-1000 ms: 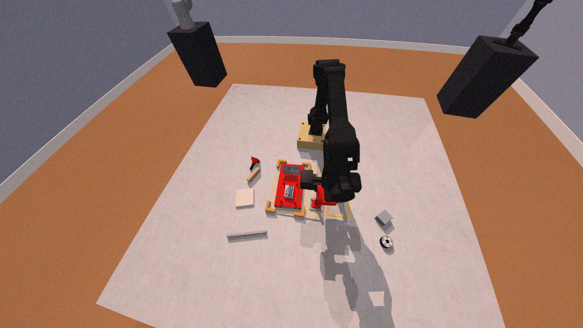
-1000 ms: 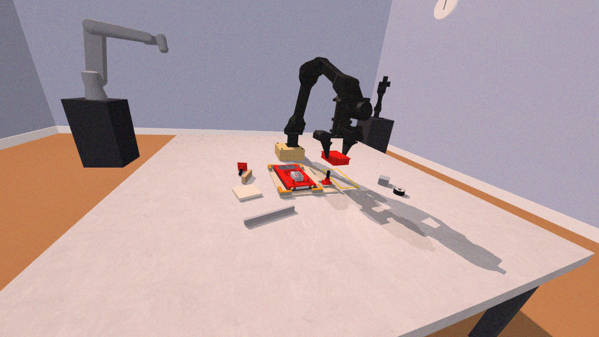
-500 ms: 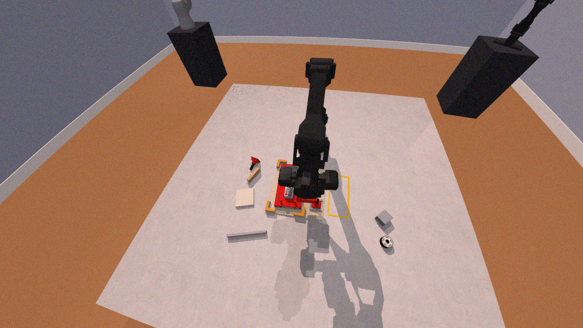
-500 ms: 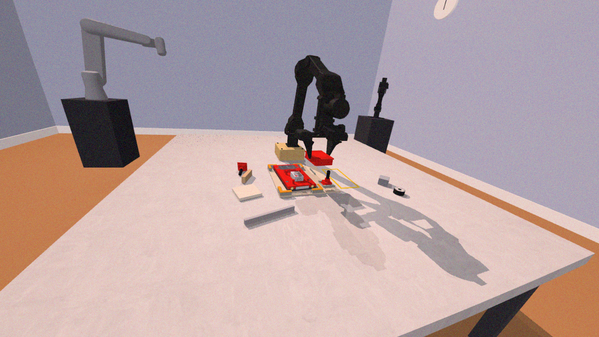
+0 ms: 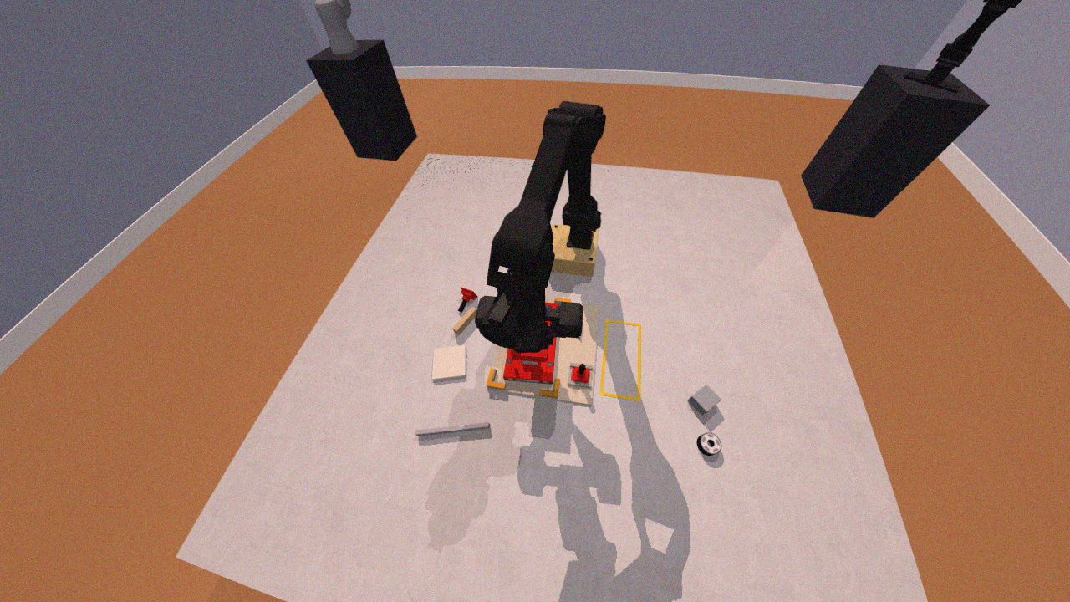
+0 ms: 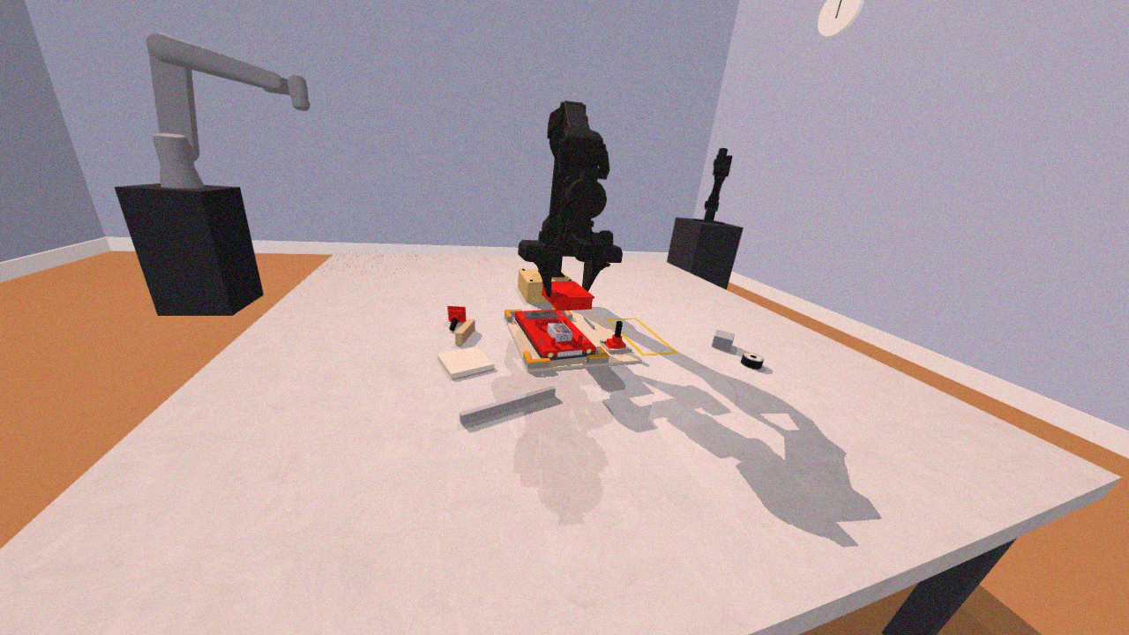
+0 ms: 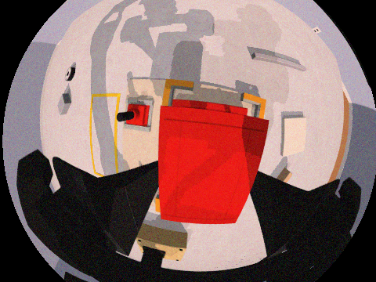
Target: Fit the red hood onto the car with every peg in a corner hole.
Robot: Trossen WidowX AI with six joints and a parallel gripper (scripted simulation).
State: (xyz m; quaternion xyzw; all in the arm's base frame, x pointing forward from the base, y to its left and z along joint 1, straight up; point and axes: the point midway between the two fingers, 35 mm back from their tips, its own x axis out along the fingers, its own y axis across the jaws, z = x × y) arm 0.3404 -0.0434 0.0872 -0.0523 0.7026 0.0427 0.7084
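Right now the grey engine block is 8 cm below my gripper tip. Also, from my gripper tip: red hood: 1 cm above; tan tile: 19 cm to the right, 10 cm below, 6 cm ahead; wooden block: 19 cm to the right, 10 cm below, 5 cm behind.
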